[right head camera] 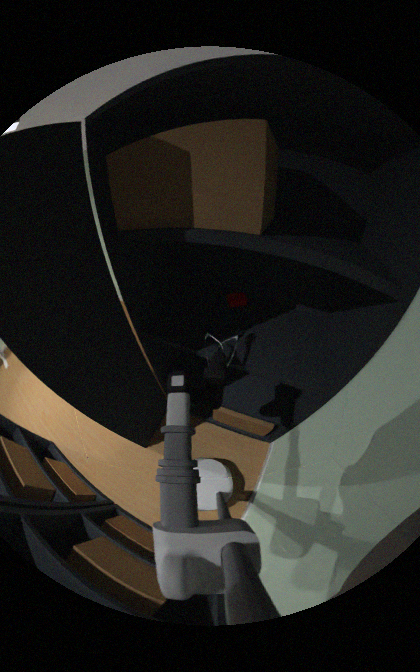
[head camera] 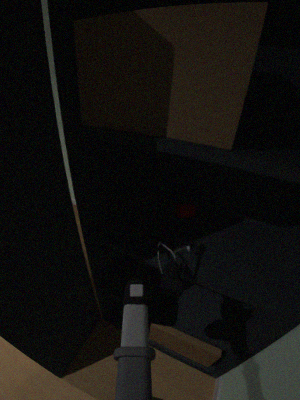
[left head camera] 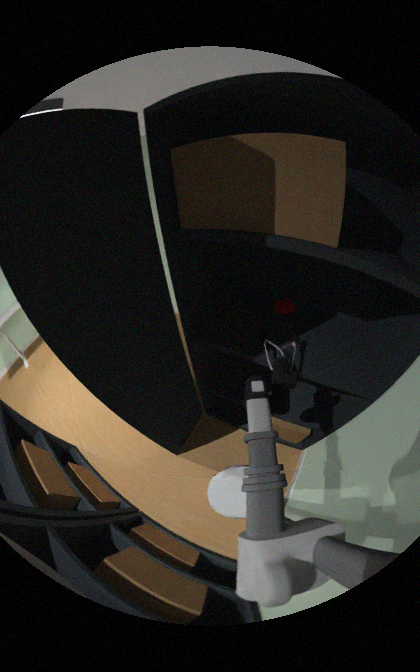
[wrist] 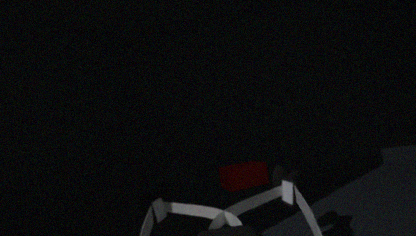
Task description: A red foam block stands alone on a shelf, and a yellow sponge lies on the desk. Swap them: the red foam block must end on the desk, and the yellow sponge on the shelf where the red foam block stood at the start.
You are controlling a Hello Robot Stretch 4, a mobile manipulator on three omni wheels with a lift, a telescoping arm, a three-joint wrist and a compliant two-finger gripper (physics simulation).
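Frame: origin at the robot's base, x left, y ahead, z down, level; metres.
Seen in the pictures: gripper, between the fingertips: [head camera: 174, 236] [wrist: 221, 187].
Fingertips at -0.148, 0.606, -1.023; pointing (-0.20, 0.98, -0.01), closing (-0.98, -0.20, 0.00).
Observation:
Pixels of each thing's top centre, then the offset from my fingertips to it, as dx, dy, dz. Level surfaces: height alone.
- red foam block, centre of its top: [wrist: 241, 164] [head camera: 186, 207] -0.098, +0.234, +0.014
- dark shelf, height of its surface: dz +0.059
- large brown box, centre of its top: [head camera: 172, 29] +0.076, +0.102, -0.668
- lower brown box, centre of its top: [head camera: 190, 318] -0.210, -0.041, +0.704
The red foam block [head camera: 186, 210] [left head camera: 284, 307] [right head camera: 237, 300] [wrist: 244, 176] stands alone on a dark shelf [head camera: 250, 255] [left head camera: 362, 340] [right head camera: 335, 345] [wrist: 372, 195], in deep shadow. My gripper [head camera: 175, 248] [left head camera: 281, 345] [right head camera: 222, 338] [wrist: 221, 187] is open, with nothing seen between its fingers. It is in front of the block and apart from it. In the wrist view the block is beyond the fingers, a little right of the middle between them and nearer the right finger. The left fingertip is lost in the dark. The yellow sponge and the desk cannot be made out in these views.
A large brown box [head camera: 215, 80] [left head camera: 310, 192] [right head camera: 227, 175] stands on the shelf above the block. A tall dark panel [left head camera: 75, 240] rises at the left. A lower brown box [head camera: 187, 345] [left head camera: 291, 430] [right head camera: 242, 421] is below the arm's end. A pale green wall [left head camera: 370, 450] [right head camera: 380, 450] is at the right.

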